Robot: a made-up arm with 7 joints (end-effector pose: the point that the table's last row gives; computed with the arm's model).
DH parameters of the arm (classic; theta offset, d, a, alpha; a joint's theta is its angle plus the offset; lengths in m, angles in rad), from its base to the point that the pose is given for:
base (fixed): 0 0 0.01 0
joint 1: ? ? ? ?
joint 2: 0 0.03 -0.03 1.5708
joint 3: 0 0.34 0.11 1.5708
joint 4: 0 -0.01 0.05 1.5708
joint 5: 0 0.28 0 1.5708
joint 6: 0 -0.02 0.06 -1.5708
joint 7: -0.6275 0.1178 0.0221 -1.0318
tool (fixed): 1.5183 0.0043 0 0
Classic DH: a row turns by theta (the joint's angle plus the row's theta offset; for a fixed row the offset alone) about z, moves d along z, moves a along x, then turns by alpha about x.
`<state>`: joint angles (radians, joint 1 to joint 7).
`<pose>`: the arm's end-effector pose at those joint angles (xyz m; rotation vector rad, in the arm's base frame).
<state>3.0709 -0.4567 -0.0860 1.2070 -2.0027 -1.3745 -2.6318</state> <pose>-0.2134 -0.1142 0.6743 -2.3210 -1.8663 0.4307</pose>
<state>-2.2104 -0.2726 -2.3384 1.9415 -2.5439 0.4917 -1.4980</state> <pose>0.0398 0.5611 0.7179 -1.4041 1.7905 1.1581</pose>
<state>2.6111 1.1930 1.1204 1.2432 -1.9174 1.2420 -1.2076</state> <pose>-0.5459 -0.1790 0.1620 2.0482 -1.2985 0.2726</pose>
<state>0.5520 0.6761 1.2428 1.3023 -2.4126 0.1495 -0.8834</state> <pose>-0.0528 0.5757 0.4213 1.1302 -1.6701 -1.0071</pose>
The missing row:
joint 1: 0 0.29 0.02 -1.5708
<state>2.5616 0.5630 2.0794 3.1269 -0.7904 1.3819 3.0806</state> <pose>-0.4026 0.0561 0.8722 1.6919 0.2166 -0.0186</pose>
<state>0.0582 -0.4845 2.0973 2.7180 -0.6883 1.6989 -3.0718</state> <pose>-0.3416 0.2805 0.7875 -1.6518 2.5106 0.4790</pose>
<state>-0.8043 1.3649 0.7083 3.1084 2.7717 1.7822 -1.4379</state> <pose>0.4802 -0.4313 0.5249 0.8667 0.4490 -0.9895</pose>
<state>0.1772 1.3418 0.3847 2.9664 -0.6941 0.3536 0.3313</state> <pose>0.7646 0.2209 0.4141 -1.1571 1.2371 -2.4223</pose>
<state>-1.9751 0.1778 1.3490 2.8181 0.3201 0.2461 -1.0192</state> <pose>0.1240 -0.2200 1.0330 -0.6848 -0.2053 2.5652</pose>
